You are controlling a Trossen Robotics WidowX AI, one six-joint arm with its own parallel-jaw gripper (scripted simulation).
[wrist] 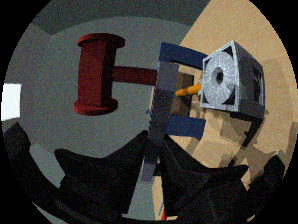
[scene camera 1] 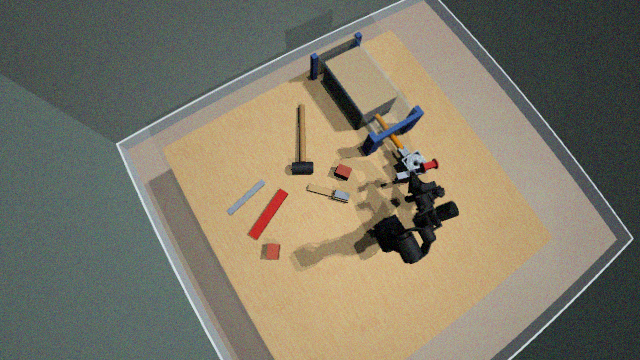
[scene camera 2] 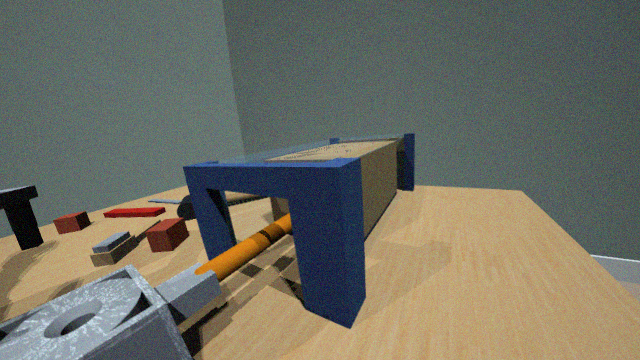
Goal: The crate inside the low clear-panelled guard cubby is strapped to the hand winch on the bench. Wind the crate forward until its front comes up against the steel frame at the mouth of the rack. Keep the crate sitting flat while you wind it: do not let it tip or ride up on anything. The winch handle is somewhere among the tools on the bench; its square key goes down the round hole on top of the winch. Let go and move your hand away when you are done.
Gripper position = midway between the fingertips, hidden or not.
Scene:
The gripper shows in the wrist view (153,135) and in scene camera 1 (411,172); in scene camera 2 it is out of frame.

